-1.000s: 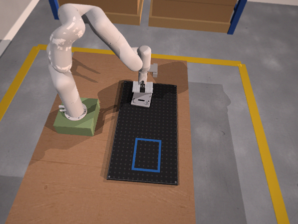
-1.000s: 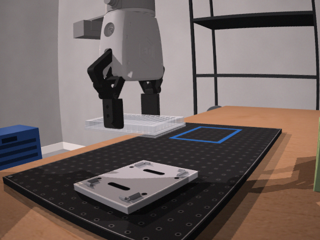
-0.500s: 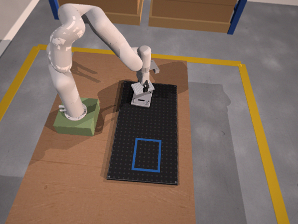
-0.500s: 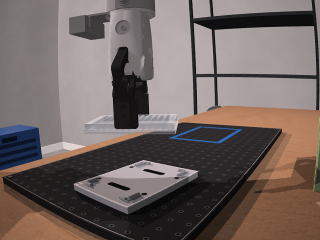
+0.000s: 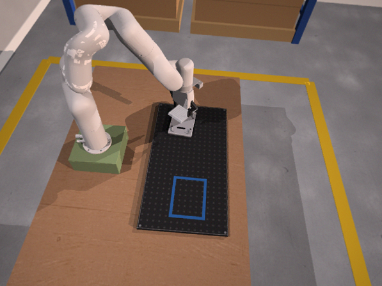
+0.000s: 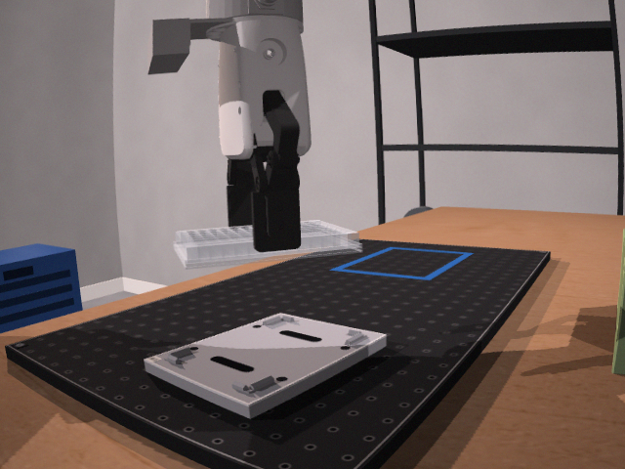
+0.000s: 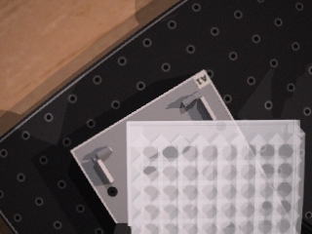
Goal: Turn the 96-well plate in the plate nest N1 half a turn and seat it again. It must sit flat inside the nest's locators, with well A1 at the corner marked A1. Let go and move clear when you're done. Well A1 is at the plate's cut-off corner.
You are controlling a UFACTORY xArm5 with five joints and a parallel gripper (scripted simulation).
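Right now my hand is 10 mm above the 96-well plate. The rest, counted from my hand: grey plate nest (100 mm below); A1 label (60 mm ahead, 70 mm to the left, 100 mm below).
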